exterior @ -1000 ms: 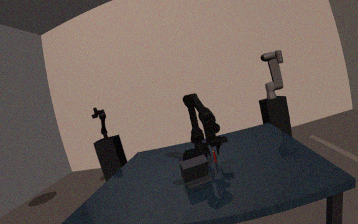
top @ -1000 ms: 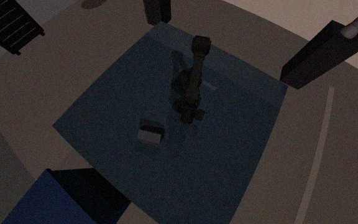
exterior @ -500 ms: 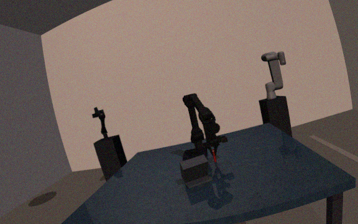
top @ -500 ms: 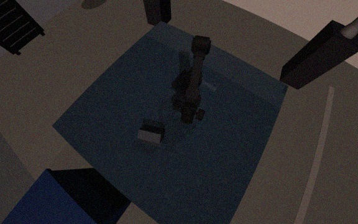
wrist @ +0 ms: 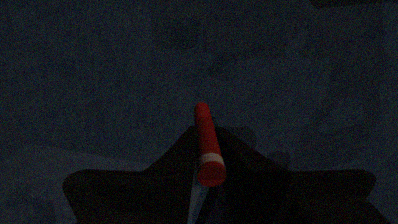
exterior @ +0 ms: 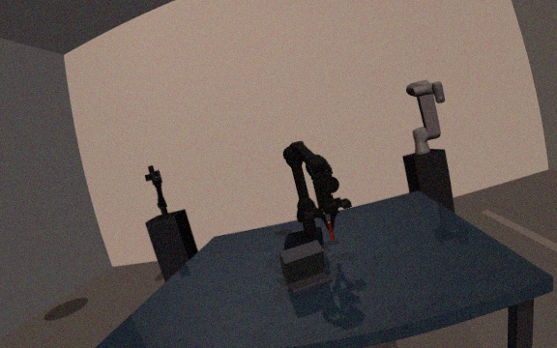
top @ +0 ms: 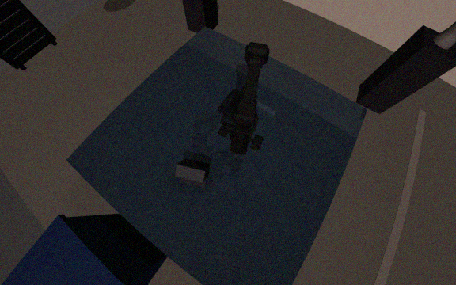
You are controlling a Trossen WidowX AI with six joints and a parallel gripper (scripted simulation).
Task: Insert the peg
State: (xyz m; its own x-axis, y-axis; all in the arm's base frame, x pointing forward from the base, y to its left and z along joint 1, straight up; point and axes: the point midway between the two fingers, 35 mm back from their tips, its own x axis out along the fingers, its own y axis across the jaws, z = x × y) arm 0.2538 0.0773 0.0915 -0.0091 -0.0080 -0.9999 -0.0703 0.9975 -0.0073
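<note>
My gripper tip is 21 cm short of the sloped panel, 13 cm to the left of it and 3 cm above it. From my gripper tip the other things lie so: peg (2 cm above).
</note>
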